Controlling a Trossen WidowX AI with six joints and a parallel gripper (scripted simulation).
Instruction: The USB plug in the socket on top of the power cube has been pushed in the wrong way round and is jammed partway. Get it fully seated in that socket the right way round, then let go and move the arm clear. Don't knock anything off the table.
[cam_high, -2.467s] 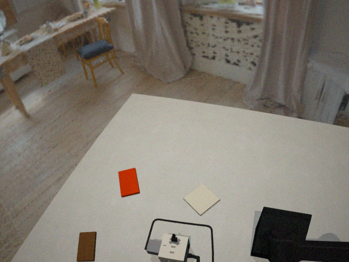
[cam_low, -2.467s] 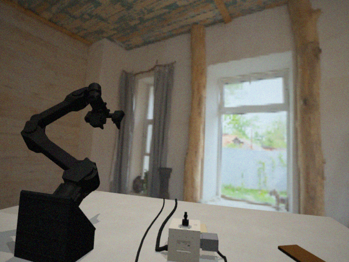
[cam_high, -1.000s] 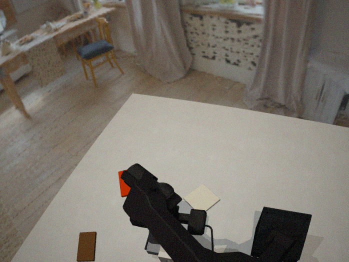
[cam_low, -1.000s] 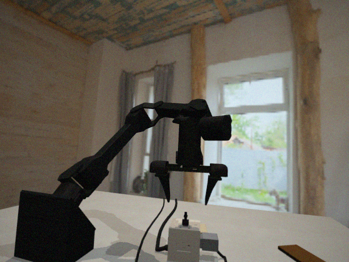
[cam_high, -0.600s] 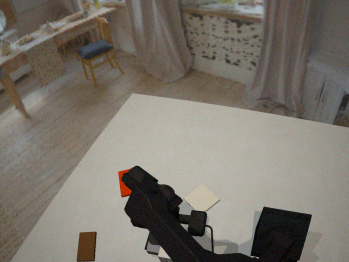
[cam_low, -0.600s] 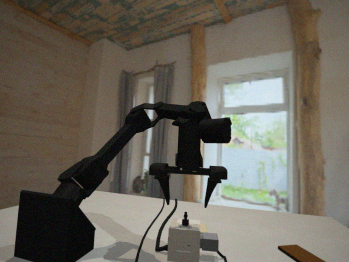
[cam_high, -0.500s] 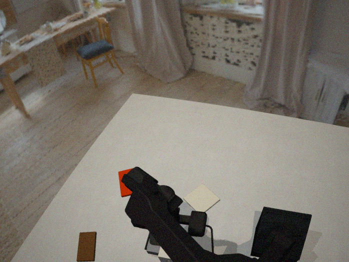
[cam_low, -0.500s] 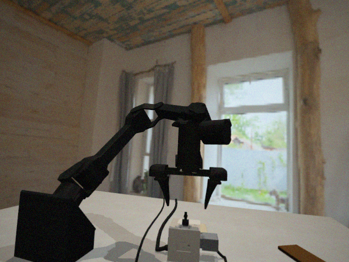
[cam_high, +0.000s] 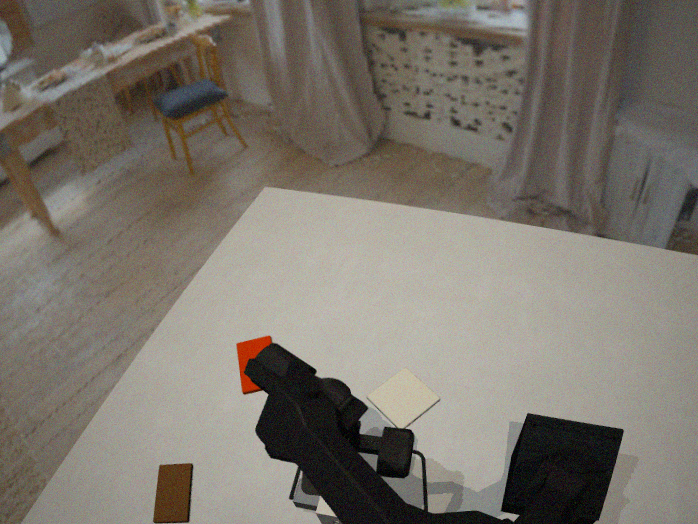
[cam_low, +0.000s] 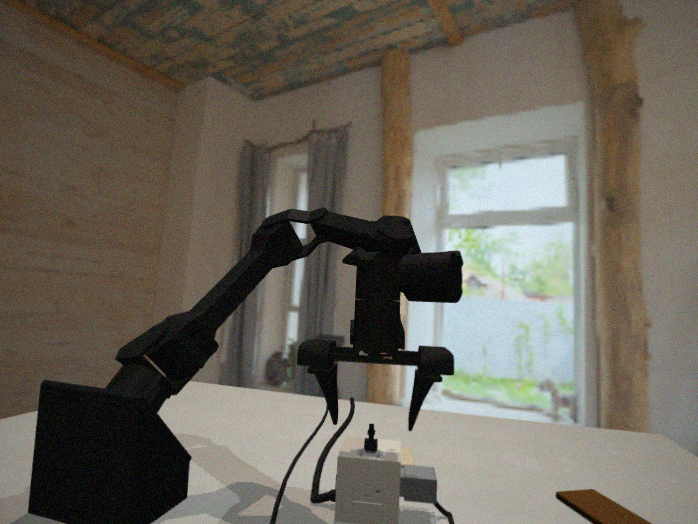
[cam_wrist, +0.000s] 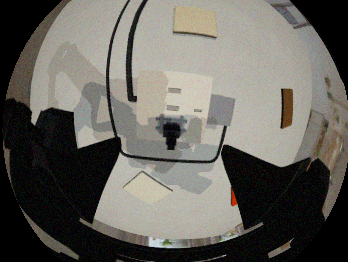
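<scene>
Now: the black USB plug 2 cm below my gripper tip. The rest, counted from my gripper tip: brown card: 30 cm ahead, 7 cm to the left, 11 cm below; then orange card: 24 cm ahead, 22 cm to the right, 11 cm below.
</scene>
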